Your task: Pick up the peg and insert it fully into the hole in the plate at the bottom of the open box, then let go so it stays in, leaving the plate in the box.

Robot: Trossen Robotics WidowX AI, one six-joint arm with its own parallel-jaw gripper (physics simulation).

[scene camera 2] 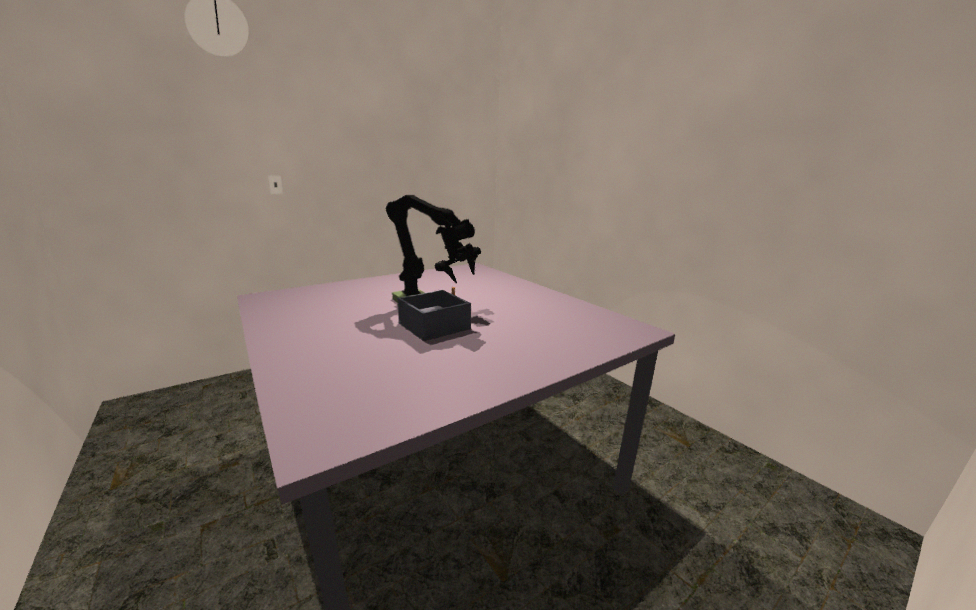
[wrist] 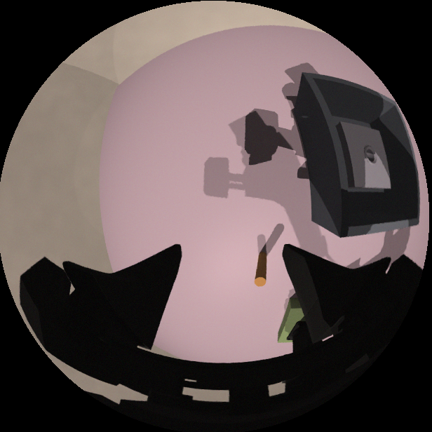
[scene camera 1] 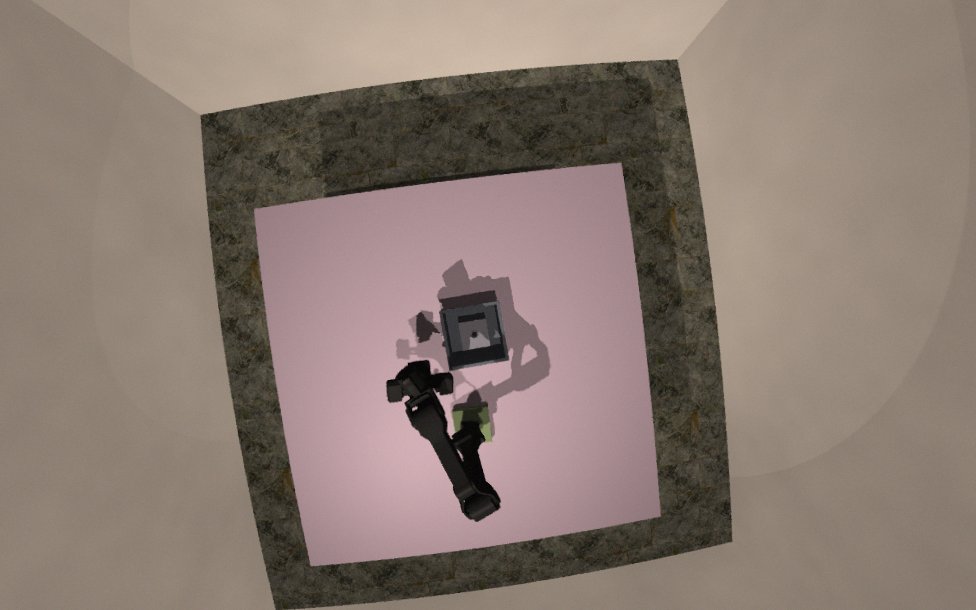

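Pixels of known places: gripper, fingertip midpoint: [scene camera 2: 465,278]; arm's base at its link origin: [scene camera 2: 411,292] [scene camera 1: 470,431].
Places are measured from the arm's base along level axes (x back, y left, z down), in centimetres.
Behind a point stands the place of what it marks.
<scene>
The peg [scene camera 2: 453,291] {z -3.3, x -15.8, y 13.0 cm} [wrist: 261,267] is a thin brown cylinder with an orange top, standing upright on the table outside the box. It does not show in scene camera 1. My gripper [scene camera 1: 420,386] {z -9.7, x -20.9, y 15.8 cm} [scene camera 2: 464,277] {z -9.7, x -20.9, y 15.8 cm} [wrist: 233,250] is open and empty, raised above the table. In the wrist view the peg appears between the fingers, nearer the right one, but well below them. The dark open box [scene camera 1: 503,330] {z -6.7, x -34.2, y -11.5 cm} [scene camera 2: 449,321] {z -1.7, x -42.1, y -0.4 cm} [wrist: 322,200] stands to the right in the wrist view. The grey plate [scene camera 1: 483,340] {z -2.7, x -30.8, y -5.2 cm} [wrist: 378,175] lies in its bottom, with the round hole [scene camera 1: 474,334] [wrist: 370,154] visible.
The pink table [scene camera 1: 359,251] {z 3.1, x -61.5, y 36.1 cm} [scene camera 2: 359,402] {z 3.1, x -70.4, y -36.7 cm} [wrist: 165,125] carries the arm's green base [scene camera 1: 486,429] {z 0.0, x -0.3, y -5.6 cm} [scene camera 2: 397,295] {z 0.2, x -0.9, y -6.4 cm} [wrist: 292,325], near the peg. The box walls rise around the plate. Arm shadows fall beside and around the box.
</scene>
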